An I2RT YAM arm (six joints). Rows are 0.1 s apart.
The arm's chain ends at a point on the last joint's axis. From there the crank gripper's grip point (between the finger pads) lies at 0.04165 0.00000 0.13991 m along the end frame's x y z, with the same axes.
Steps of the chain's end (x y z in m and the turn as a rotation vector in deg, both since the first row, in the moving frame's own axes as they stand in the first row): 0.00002 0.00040 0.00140 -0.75 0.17 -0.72; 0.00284 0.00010 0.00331 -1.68 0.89 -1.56; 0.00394 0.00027 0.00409 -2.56 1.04 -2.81; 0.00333 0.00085 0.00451 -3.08 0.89 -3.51; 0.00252 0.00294 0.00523 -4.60 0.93 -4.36; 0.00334 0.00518 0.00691 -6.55 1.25 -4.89
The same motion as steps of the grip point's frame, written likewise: 0.00044 0.00170 0.00127 -0.75 0.17 -0.72; 0.00505 0.00303 0.00260 -1.68 0.89 -1.56; 0.00657 0.00440 0.00322 -2.56 1.04 -2.81; 0.00565 0.00573 0.00371 -3.08 0.89 -3.51; 0.00509 0.01087 0.00421 -4.60 0.93 -4.36; 0.00690 0.01739 0.00526 -6.55 1.25 -4.89
